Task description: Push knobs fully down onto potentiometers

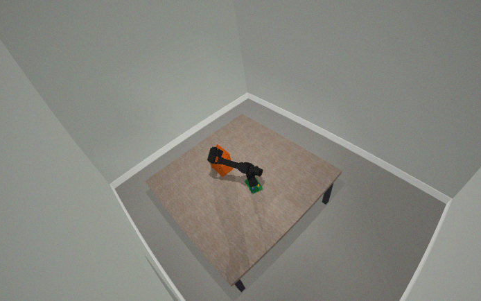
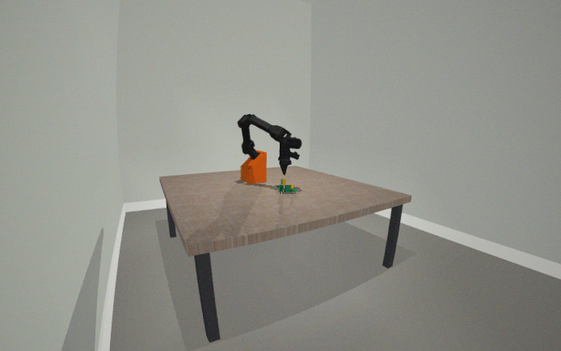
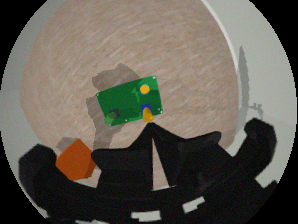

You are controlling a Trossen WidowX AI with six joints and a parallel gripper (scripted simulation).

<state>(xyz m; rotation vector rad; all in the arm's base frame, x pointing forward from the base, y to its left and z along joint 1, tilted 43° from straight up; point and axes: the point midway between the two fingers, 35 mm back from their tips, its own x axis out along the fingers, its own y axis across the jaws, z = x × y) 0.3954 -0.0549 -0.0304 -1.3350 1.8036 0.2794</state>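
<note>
Right now the knob is 50 mm below my gripper tip.
</note>
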